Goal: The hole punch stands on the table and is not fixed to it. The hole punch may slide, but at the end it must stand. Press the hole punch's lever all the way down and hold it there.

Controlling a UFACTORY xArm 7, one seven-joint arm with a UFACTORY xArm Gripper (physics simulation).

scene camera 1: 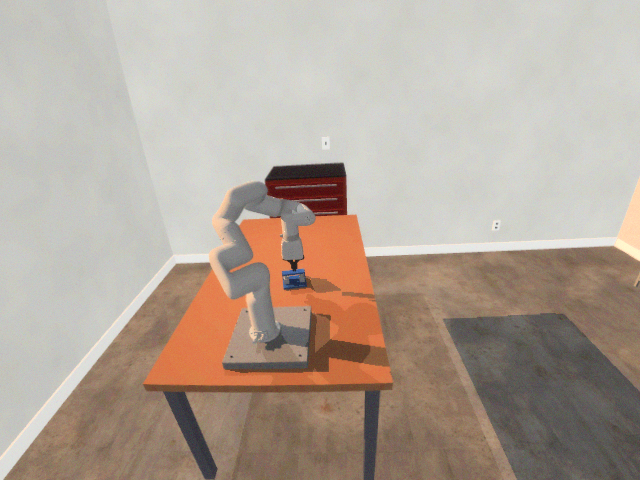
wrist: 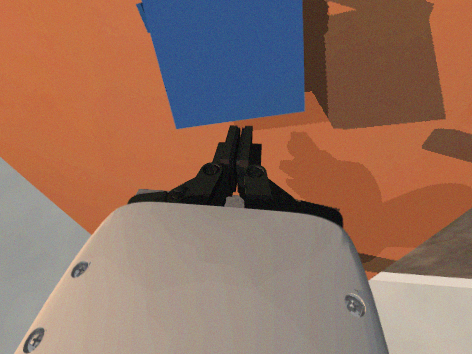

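Seen in the pictures: gripper, between the fingertips: [scene camera 1: 294, 269] [wrist: 241, 142]; arm's base, origin of its link: [scene camera 1: 265, 331].
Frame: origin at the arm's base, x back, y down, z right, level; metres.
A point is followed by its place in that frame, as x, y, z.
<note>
The blue hole punch [scene camera 1: 294, 281] @[-0.399, 0.024, 0.038] stands upright on the orange table [scene camera 1: 330, 237] @[-0.946, 0.036, 0.170], beyond the robot's base. Its broad blue lever [wrist: 230, 60] @[-0.403, -0.034, 0.041] fills the top middle of the wrist view, and its upper part runs out of that view. My gripper [scene camera 1: 294, 267] @[-0.358, -0.072, 0.057] [wrist: 241, 142] @[-0.358, -0.072, 0.057] is shut and empty, pointing down. In the scene view its fingertips are at the upper, far side of the hole punch. In the wrist view the tips lie just below the lever's near edge, close to its middle. Whether they touch it, and how far down the lever is, I cannot tell.
The robot's grey base plate [scene camera 1: 237, 356] @[0.140, 0.003, -0.068] is on the near part of the table. A red drawer cabinet [scene camera 1: 306, 192] stands behind the table's far edge. Shadows of the arm and hole punch fall to the right. A dark mat [scene camera 1: 537, 372] lies on the floor at the right.
</note>
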